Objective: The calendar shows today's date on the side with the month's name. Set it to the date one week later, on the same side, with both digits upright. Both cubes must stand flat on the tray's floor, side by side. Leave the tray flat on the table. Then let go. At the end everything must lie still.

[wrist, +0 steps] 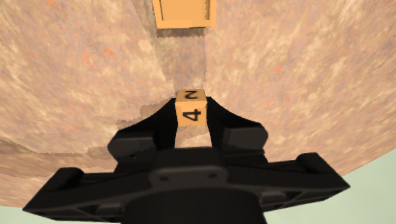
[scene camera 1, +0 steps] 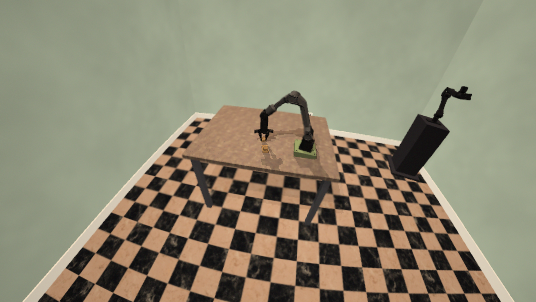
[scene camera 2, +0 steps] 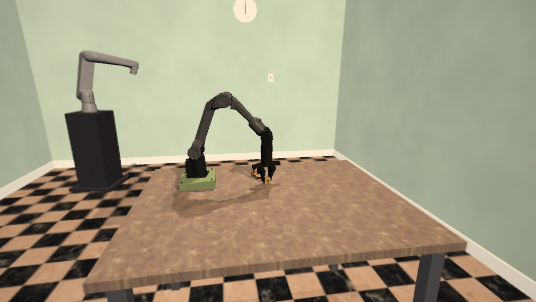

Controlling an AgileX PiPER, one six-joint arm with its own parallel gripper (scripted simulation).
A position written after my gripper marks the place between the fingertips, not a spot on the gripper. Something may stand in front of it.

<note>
I see my gripper (wrist: pixel 191 105) and an orange cube (wrist: pixel 191 105).
</note>
